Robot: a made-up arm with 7 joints.
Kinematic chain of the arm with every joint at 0, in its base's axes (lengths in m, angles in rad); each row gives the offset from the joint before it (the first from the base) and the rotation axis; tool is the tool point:
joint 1: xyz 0 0 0 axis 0 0.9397 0.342
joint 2: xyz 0 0 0 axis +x
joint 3: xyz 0 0 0 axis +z
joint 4: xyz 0.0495 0 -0.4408 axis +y
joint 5: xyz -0.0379 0 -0.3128 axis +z
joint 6: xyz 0 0 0 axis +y
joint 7: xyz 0 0 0 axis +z
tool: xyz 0 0 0
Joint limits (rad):
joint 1: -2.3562..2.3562
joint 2: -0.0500..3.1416
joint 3: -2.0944..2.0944
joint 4: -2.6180..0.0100
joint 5: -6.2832..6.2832
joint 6: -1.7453..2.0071
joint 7: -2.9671..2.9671
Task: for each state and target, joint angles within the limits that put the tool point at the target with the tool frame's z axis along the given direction. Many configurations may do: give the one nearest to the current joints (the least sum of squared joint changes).
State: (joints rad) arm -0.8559 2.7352 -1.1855 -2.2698 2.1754 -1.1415 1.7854
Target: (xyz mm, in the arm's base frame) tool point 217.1 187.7 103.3 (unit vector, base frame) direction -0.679 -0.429 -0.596
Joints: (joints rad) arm -1.0290 2.0436 -0.9450 -2.6160 2.8221 -1.6664 1.7854
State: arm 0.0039 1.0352 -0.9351 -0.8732 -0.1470 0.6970 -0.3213
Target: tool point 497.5 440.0 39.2 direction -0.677 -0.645 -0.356
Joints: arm -0.7428 1.4257 -0.5243 -1.2511 -0.4517 0.7637 -0.3213
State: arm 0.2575 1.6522 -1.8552 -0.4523 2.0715 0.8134 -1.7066
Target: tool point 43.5 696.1 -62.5 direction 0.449 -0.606 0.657
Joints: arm -0.0872 1.9184 -1.5123 -1.0345 1.7220 0.6069 -1.7066
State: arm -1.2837 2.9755 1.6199 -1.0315 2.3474 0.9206 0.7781
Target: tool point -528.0 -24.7 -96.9 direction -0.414 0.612 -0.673
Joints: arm -1.7204 2.8576 1.5791 -1.8291 2.2529 1.4514 0.7781
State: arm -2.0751 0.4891 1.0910 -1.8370 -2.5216 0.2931 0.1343
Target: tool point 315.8 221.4 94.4 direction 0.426 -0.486 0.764
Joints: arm -2.0490 0.2280 2.0263 -2.3211 -2.1956 0.6408 0.1343
